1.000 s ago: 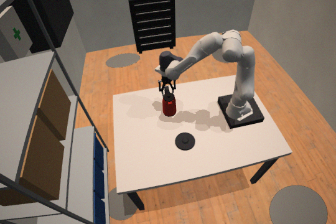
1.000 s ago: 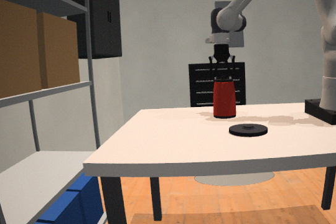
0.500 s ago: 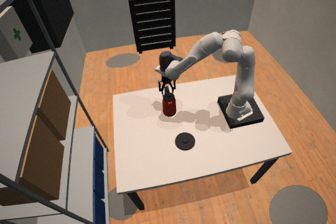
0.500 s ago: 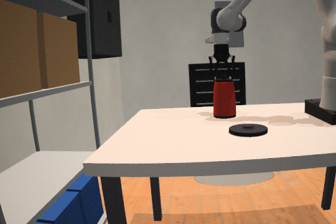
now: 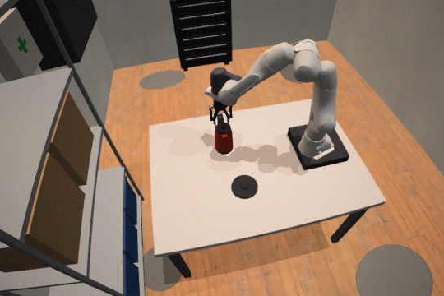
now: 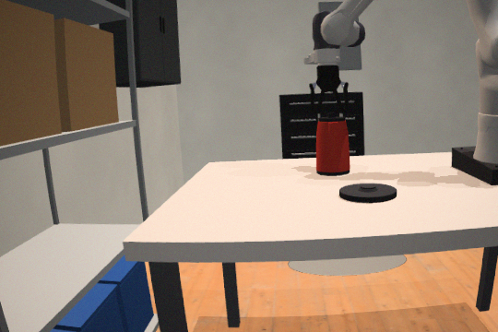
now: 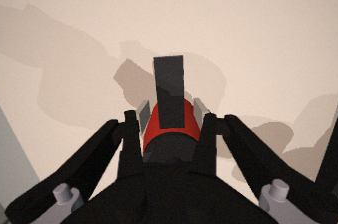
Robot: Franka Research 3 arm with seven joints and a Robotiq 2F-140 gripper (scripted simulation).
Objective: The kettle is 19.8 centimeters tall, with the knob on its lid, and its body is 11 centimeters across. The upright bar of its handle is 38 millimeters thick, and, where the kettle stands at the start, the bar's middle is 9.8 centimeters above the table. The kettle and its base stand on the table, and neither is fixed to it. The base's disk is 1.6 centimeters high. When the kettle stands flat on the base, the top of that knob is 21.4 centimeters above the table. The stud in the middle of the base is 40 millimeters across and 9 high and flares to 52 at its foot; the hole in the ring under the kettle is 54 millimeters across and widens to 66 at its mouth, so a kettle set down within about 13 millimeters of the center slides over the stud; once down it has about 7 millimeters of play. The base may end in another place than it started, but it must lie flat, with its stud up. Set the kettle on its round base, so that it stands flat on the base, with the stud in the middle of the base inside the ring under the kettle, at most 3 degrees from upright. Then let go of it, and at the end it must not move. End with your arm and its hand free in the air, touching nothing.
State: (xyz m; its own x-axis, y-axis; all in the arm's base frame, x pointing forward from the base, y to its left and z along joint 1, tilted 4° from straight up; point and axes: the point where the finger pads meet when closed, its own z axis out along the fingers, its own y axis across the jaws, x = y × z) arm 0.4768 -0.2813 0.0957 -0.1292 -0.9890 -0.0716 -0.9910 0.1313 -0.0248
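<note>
Now: the red kettle 60 mm below my hand and 30 mm to the left of it. From my hand the other things lie so: black round base: 380 mm to the left, 140 mm below, 20 mm behind.
</note>
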